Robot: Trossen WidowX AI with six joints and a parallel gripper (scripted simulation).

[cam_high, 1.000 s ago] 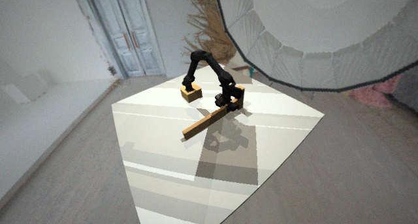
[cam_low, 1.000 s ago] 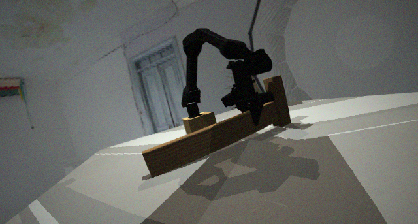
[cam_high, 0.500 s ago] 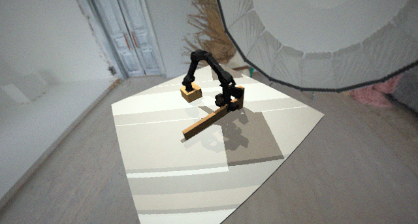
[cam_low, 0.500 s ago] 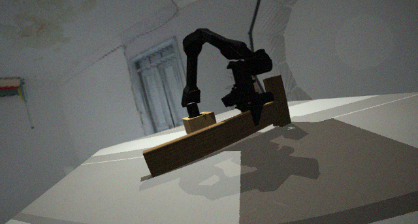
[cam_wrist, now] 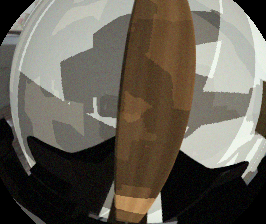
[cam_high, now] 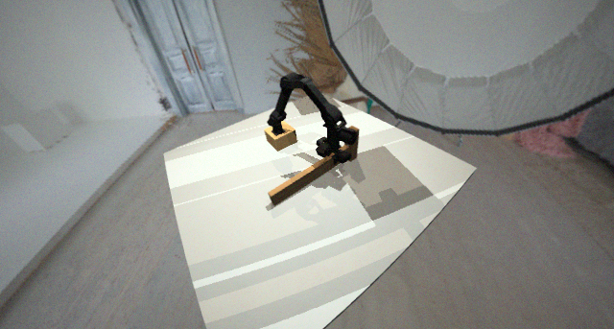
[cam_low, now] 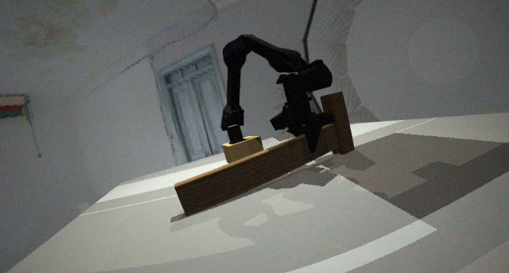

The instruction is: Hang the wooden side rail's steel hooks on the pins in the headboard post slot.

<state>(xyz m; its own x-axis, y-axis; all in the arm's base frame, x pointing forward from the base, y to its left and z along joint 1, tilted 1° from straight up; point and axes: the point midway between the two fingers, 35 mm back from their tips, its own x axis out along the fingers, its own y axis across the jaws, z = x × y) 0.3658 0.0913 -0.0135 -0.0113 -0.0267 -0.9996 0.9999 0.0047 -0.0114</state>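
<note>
Right now my gripper tip is 120 mm to the right of the headboard post and 40 mm below it.
</note>
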